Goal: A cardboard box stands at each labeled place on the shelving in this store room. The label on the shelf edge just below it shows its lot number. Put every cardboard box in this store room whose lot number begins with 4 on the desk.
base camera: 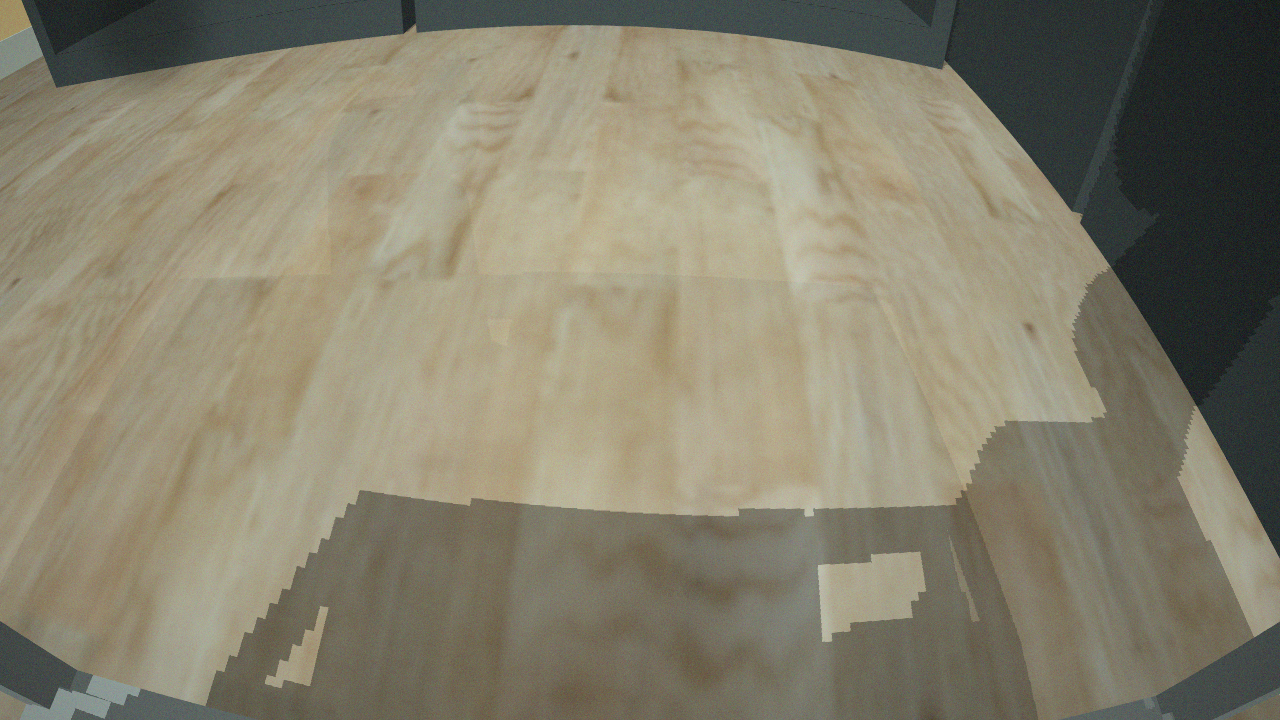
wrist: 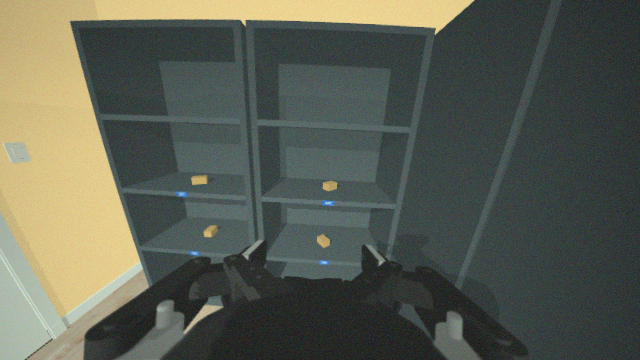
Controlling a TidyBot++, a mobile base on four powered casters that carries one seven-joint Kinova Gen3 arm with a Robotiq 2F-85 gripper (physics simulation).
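Places are measured from the arm's base along level axes (x left, y back, z up), in metres.
Pixels of known places: gripper, fingertip midpoint: (wrist: 314,253).
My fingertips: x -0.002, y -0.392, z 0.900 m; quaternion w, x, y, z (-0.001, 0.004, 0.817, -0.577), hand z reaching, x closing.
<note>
Ahead of a thing's pixels: the offset from my fingertips to its top centre. "spot": to the spot under its first point.
Two dark grey shelf units stand side by side in the wrist view, the left unit (wrist: 111,150) and the right unit (wrist: 404,165). On the left unit, one small cardboard box @(dz -0.256, dx +0.865, dy -1.049 m) (wrist: 199,180) lies on the upper of two loaded shelves and another box @(dz -0.713, dx +0.866, dy -1.078 m) (wrist: 210,231) on the lower. On the right unit, a box @(dz -0.256, dx -0.101, dy -1.045 m) (wrist: 330,186) lies on the upper loaded shelf and another box @(dz -0.713, dx -0.075, dy -1.012 m) (wrist: 323,241) on the lower. Blue labels @(spot: dz -0.323, dx +0.857, dy -0.862 m) (wrist: 182,194) @(spot: dz -0.325, dx -0.080, dy -0.826 m) (wrist: 328,203) @(spot: dz -0.781, dx +0.860, dy -0.862 m) (wrist: 194,253) @(spot: dz -0.778, dx -0.080, dy -0.826 m) (wrist: 324,262) sit on the shelf edges below; their numbers are too small to read. My gripper (wrist: 314,253) is open and empty, apart from the boxes. The desk does not show.
A tall dark panel side (wrist: 565,150) runs along the right, near the base, and its foot @(spot: dz -1.246, dx -0.554, dy -0.526 m) (base camera: 1029,116) shows in the base camera view. The shelf bases (base camera: 671,16) cross the far end of the floor. A pale door (wrist: 20,300) and a light switch @(dz -0.019, dx +1.735, dy -0.780 m) (wrist: 17,152) are at the left.
</note>
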